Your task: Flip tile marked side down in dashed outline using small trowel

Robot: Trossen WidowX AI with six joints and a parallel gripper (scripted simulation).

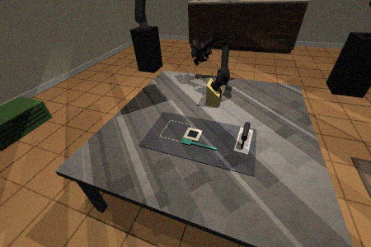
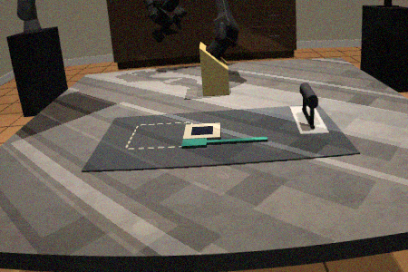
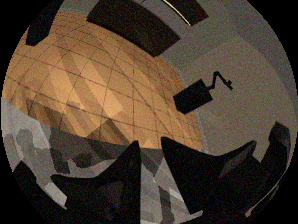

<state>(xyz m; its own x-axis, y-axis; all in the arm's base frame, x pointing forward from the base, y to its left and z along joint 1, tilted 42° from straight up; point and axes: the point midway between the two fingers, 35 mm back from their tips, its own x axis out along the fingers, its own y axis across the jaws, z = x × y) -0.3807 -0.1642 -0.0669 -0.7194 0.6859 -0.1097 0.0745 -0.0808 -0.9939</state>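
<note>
My gripper tip is now 770 mm short of the white flat tool, 410 mm to the right of it and 140 mm above it. From my gripper tip the other things lie so: cream tile 800 mm ahead, 170 mm below, 110 mm to the left; then dark mat 810 mm ahead, 200 mm below, 160 mm to the left; then green trowel 860 mm ahead, 170 mm below, 150 mm to the left.
</note>
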